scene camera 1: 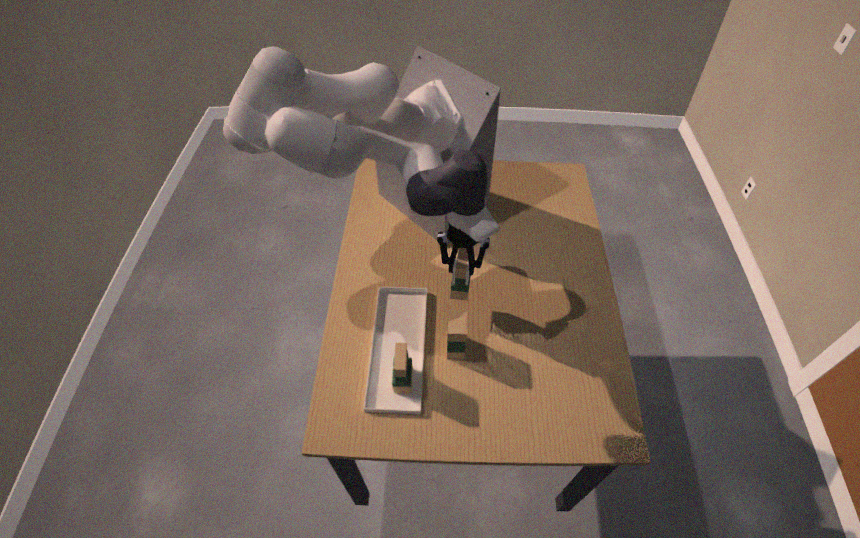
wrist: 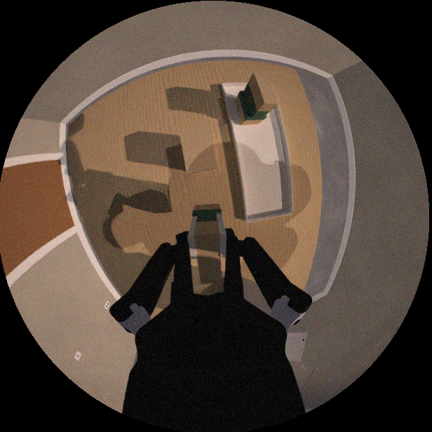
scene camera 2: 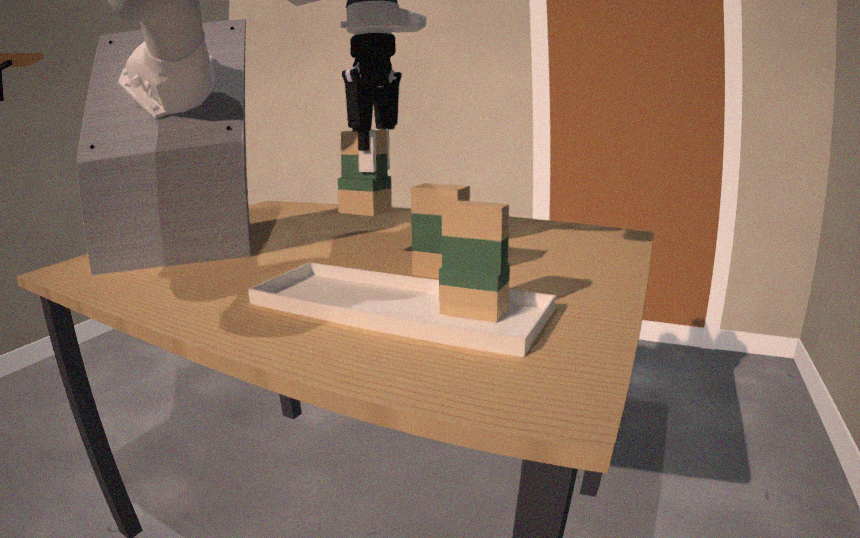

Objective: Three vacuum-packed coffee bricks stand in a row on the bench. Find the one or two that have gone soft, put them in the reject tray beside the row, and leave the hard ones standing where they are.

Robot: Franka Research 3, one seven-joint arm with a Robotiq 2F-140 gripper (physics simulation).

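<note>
My gripper (scene camera 1: 461,276) (scene camera 2: 367,157) (wrist: 207,223) is shut on a tan coffee brick with a green band (scene camera 1: 459,287) (scene camera 2: 364,201) (wrist: 206,214). It holds the brick upright above the bench, with its shadow apart from it. The brick is narrower between the fingers and steps out wider below them. A second brick (scene camera 1: 456,332) (scene camera 2: 426,233) (wrist: 201,157) stands upright on the bench beside the tray, with straight sides. A third brick (scene camera 1: 400,362) (scene camera 2: 474,255) (wrist: 256,102) stands upright in the white reject tray (scene camera 1: 412,317) (scene camera 2: 380,304) (wrist: 262,185), near one end, with a step in its side.
The wooden bench (scene camera 1: 520,406) (scene camera 2: 393,374) (wrist: 200,82) carries the tray and bricks. The arm's grey pedestal (scene camera 1: 443,72) (scene camera 2: 164,209) stands at the bench's far end in scene camera 1. The tray's half nearer the pedestal holds no brick. The tray has low raised walls.
</note>
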